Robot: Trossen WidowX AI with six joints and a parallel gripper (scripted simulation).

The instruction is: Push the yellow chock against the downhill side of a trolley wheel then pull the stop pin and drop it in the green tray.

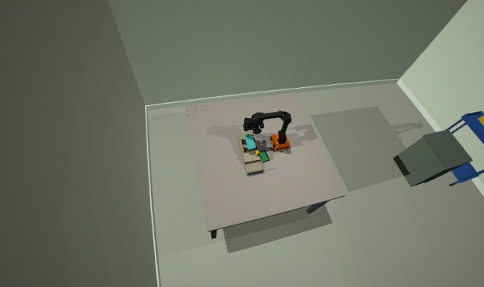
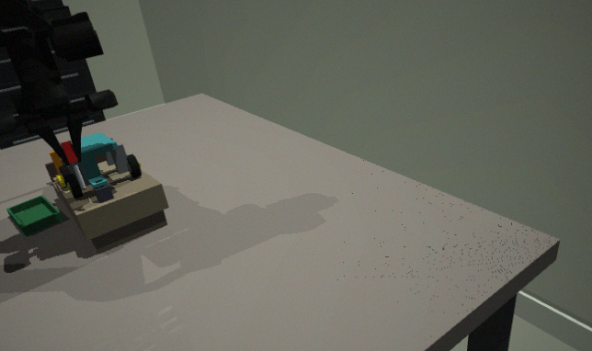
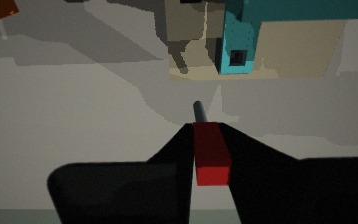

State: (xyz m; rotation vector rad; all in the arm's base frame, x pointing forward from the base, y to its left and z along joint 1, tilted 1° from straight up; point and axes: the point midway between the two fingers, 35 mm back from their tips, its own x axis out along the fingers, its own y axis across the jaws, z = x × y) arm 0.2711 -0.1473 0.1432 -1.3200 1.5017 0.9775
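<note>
The yellow chock is 2 cm ahead of my gripper tip, 21 cm to the left of it and 9 cm below it. From my gripper tip the other things lie so: teal trolley (6 cm ahead, 11 cm to the left, 6 cm below); red-headed stop pin (right at my gripper tip).
</note>
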